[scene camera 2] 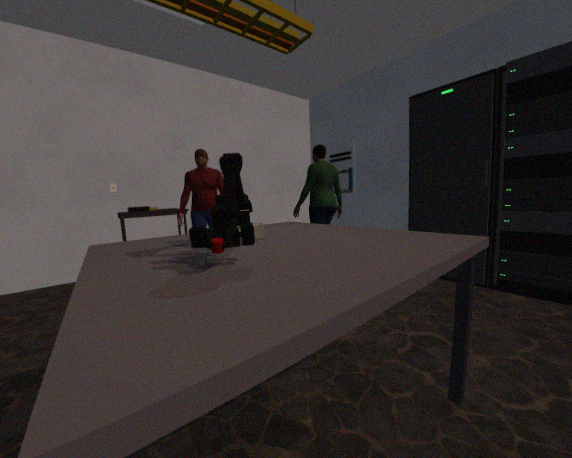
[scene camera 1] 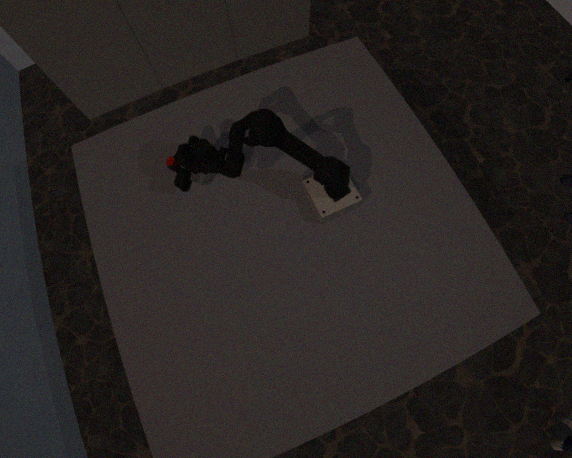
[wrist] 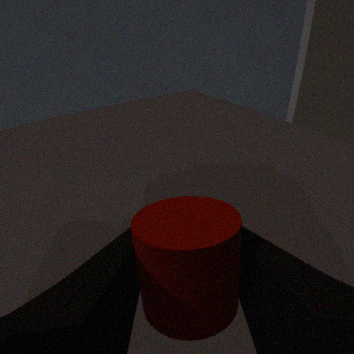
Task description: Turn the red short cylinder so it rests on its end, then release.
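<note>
The red short cylinder (scene camera 1: 170, 161) (scene camera 2: 217, 246) (wrist: 187, 223) is between the fingers of my gripper (scene camera 1: 173, 162) (scene camera 2: 218, 244) (wrist: 185, 236), which is shut on it. In scene camera 2 the cylinder looks about upright, with its axis close to vertical. It appears low over the table (scene camera 1: 300, 325) (scene camera 2: 225, 320) (wrist: 65, 170), with shadows below it. Whether its lower end touches the table cannot be told. In the wrist view one round end face shows, and dark fingers press on both sides.
The arm's pale base plate (scene camera 1: 327, 206) stands on the table, to the right of the gripper in scene camera 1. A table corner shows beyond the cylinder in the wrist view. Two people (scene camera 2: 202, 190) (scene camera 2: 324, 185) and a dark cabinet (scene camera 2: 450, 160) are beyond the table.
</note>
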